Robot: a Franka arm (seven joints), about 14 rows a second.
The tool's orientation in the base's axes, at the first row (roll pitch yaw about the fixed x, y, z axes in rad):
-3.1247, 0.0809, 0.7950
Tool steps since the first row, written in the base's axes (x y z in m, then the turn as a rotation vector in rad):
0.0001, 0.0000, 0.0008, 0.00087, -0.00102, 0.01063
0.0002, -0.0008, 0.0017, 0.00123, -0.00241, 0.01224
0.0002, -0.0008, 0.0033, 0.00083, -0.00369, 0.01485
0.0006, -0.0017, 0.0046, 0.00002, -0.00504, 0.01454
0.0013, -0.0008, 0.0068, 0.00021, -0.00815, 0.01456
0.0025, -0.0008, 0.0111, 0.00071, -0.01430, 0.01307
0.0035, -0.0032, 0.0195, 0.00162, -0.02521, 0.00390
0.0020, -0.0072, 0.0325, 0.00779, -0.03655, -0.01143
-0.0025, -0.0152, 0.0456, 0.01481, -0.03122, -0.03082
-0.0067, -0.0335, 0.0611, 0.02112, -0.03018, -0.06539
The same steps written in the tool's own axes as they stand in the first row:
0.0000, 0.0001, -0.0008, -0.00098, 0.00116, -0.01061
-0.0006, 0.0007, -0.0017, -0.00185, 0.00236, -0.01217
-0.0007, 0.0006, -0.0033, -0.00325, 0.00293, -0.01469
-0.0012, 0.0015, -0.0045, -0.00475, 0.00330, -0.01426
-0.0002, 0.0014, -0.0068, -0.00683, 0.00562, -0.01415
0.0003, 0.0022, -0.0112, -0.01074, 0.01031, -0.01242
-0.0014, 0.0044, -0.0195, -0.01712, 0.01877, -0.00284
-0.0064, 0.0059, -0.0322, -0.01965, 0.03137, 0.01253
-0.0162, 0.0081, -0.0446, -0.00939, 0.03297, 0.03113
-0.0335, 0.0177, -0.0589, -0.00145, 0.03732, 0.06510

